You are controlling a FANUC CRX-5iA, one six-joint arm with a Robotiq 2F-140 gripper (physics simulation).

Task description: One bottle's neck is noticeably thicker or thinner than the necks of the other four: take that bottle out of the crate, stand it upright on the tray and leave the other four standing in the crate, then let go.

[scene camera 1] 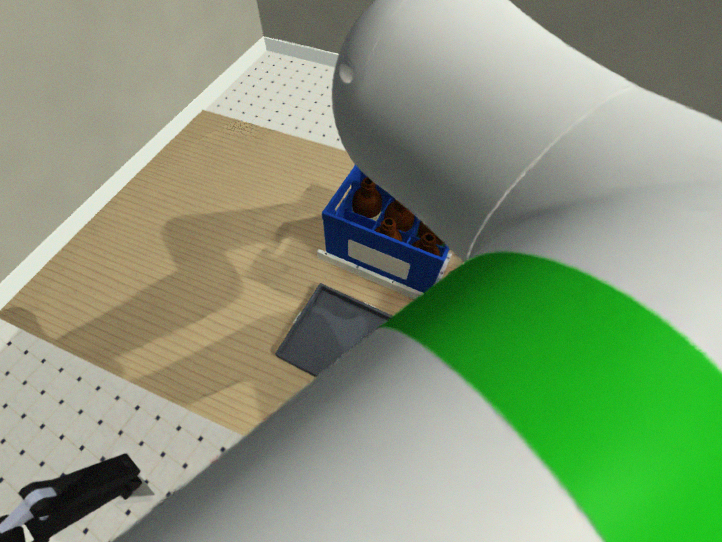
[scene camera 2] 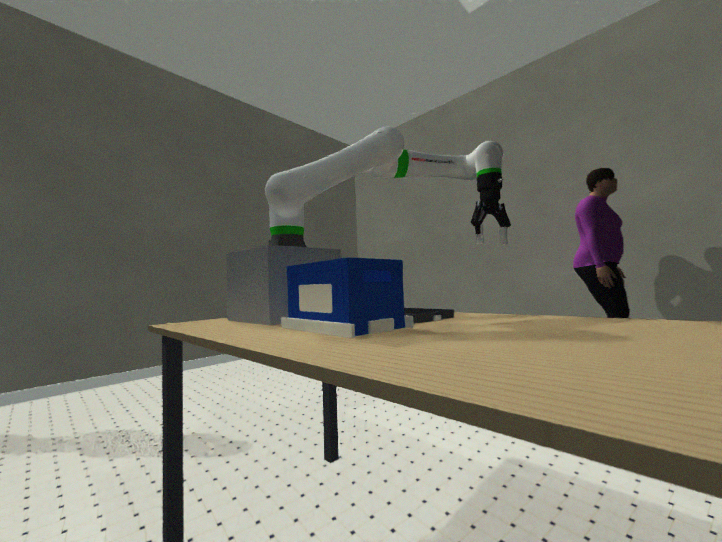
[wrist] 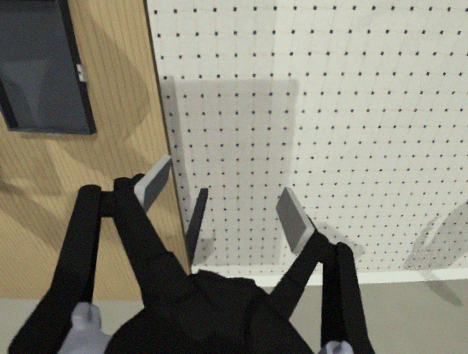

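Pixels of known places: gripper, between the fingertips: [scene camera 1: 93, 541] [scene camera 2: 492, 243] [wrist: 227, 183]; arm's base, origin of its link: [scene camera 2: 287, 251].
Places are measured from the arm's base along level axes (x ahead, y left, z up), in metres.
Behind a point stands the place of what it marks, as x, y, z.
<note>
The blue crate [scene camera 1: 335, 233] {0.516, 0.086, -0.135} [scene camera 2: 376, 297] {0.557, -0.009, -0.172} stands on the table. Brown bottles stand in it in scene camera 1, among them one at the far left corner [scene camera 1: 367, 204] {0.502, -0.030, -0.138}, one behind the label side [scene camera 1: 389, 227] {0.411, 0.034, -0.094} and one near the right corner [scene camera 1: 428, 241] {0.324, 0.023, -0.092}. The arm hides part of the crate, and I cannot tell which neck differs. The dark tray [scene camera 1: 326, 332] {0.430, 0.256, -0.249} [scene camera 2: 443, 313] {0.493, 0.302, -0.237} [wrist: 30, 40] {0.316, 0.250, -0.249} lies beside the crate; no bottle shows on its visible part. My gripper [scene camera 2: 491, 235] {0.439, 0.673, 0.006} [wrist: 227, 183] {0.439, 0.673, 0.006} is open and empty, high up and away from the crate, beyond the tray over the table's edge region.
White strips [scene camera 1: 361, 269] {0.444, 0.086, -0.225} [scene camera 2: 317, 327] {0.461, -0.118, -0.240} run along the crate's foot. The grey pedestal [scene camera 2: 250, 285] {0.067, -0.164, -0.128} carries the arm behind the crate. A person in purple [scene camera 2: 599, 233] stands beyond the table [scene camera 2: 524, 361] {0.925, -0.045, -0.255} at the right. The arm covers much of scene camera 1.
</note>
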